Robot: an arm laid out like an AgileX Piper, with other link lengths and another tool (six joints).
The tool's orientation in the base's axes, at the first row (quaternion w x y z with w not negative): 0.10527 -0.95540 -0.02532 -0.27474
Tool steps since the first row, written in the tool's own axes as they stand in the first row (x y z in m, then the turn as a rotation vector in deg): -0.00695 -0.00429 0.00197 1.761 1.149 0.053; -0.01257 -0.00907 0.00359 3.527 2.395 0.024; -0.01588 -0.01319 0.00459 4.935 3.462 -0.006; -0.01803 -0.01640 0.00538 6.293 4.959 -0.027; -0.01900 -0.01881 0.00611 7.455 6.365 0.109; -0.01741 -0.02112 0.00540 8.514 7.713 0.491; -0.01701 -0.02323 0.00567 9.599 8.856 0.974; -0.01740 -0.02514 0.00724 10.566 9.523 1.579; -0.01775 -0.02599 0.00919 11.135 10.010 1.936; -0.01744 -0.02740 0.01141 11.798 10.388 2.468; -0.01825 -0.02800 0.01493 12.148 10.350 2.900; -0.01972 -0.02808 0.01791 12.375 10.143 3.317; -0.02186 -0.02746 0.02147 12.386 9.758 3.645
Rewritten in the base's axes. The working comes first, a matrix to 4 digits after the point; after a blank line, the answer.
The tool's axes in the first row as the columns of a matrix, in the base's axes (used below as rounded here):
0.8478 0.1062 0.5196
-0.0095 -0.9766 0.2151
0.5303 -0.1872 -0.8269

-0.00532 0.00468 -0.00451 1.643 -1.127 0.675; -0.00975 0.00975 -0.00794 3.257 -2.367 1.402; -0.01248 0.01402 -0.00975 4.548 -3.429 1.974; -0.01423 0.01734 -0.01094 5.848 -4.909 2.431; -0.01493 0.01986 -0.01161 7.053 -6.263 2.672; -0.01420 0.02195 -0.00974 8.292 -7.508 2.665; -0.01394 0.02407 -0.00936 9.585 -8.530 2.627; -0.01366 0.02627 -0.01051 10.790 -9.061 2.515; -0.01303 0.02753 -0.01215 11.509 -9.465 2.430; -0.01177 0.02938 -0.01355 12.388 -9.726 2.271; -0.01069 0.03073 -0.01678 12.905 -9.599 2.107; -0.01039 0.03146 -0.02001 13.292 -9.310 1.921; -0.01029 0.03164 -0.02421 13.431 -8.863 1.728
